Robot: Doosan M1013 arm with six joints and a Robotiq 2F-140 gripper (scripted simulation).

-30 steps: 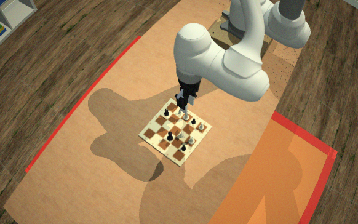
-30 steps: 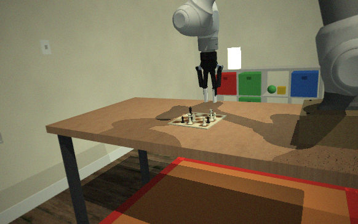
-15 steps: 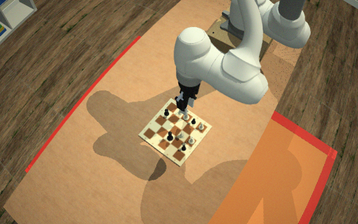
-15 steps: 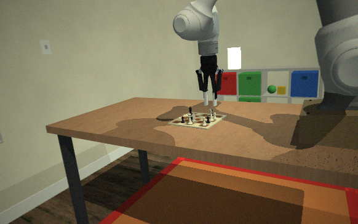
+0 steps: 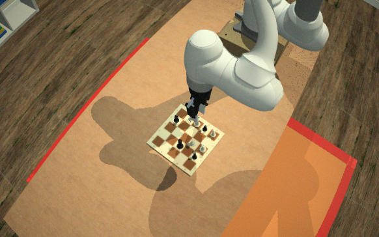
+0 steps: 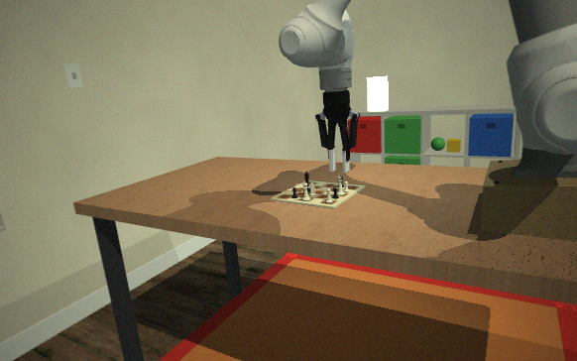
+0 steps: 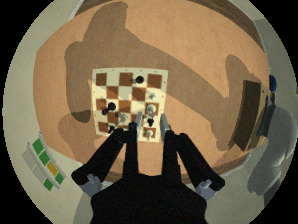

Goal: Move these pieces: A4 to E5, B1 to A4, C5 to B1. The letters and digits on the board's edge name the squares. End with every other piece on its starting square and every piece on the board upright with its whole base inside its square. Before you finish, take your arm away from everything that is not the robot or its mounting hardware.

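Right now my hand is 70 mm above the white chess piece. The rest, counted from my hand: small chessboard 110 mm below, 70 mm ahead, 10 mm to the left.
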